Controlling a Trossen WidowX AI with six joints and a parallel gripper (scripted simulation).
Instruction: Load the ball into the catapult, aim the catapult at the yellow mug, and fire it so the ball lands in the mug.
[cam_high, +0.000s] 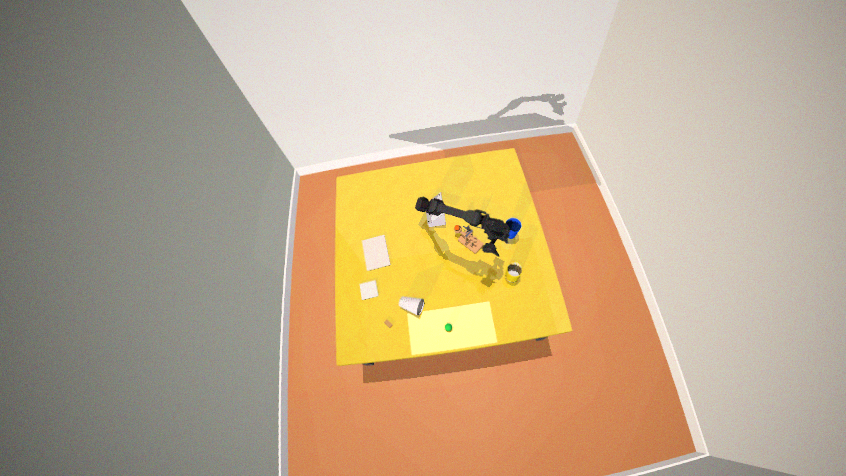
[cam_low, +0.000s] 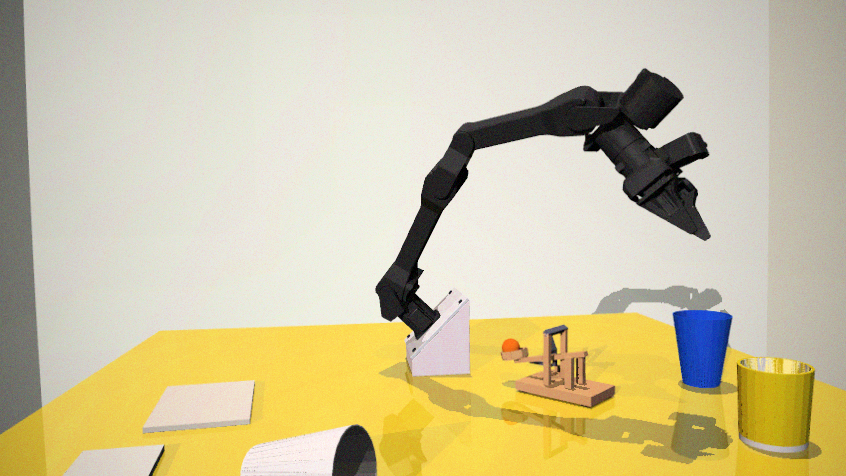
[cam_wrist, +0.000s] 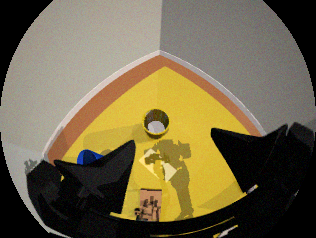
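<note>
Right now my gripper tip is 270 mm past the orange ball, 200 mm to the left of it and 210 mm above it. From my gripper tip the other things lie so: green ball: 300 mm ahead, 320 mm to the right, 250 mm below; then blue cup: 210 mm behind, 120 mm to the left, 240 mm below; then yellow mug: 50 mm ahead, 70 mm to the left, 240 mm below.
</note>
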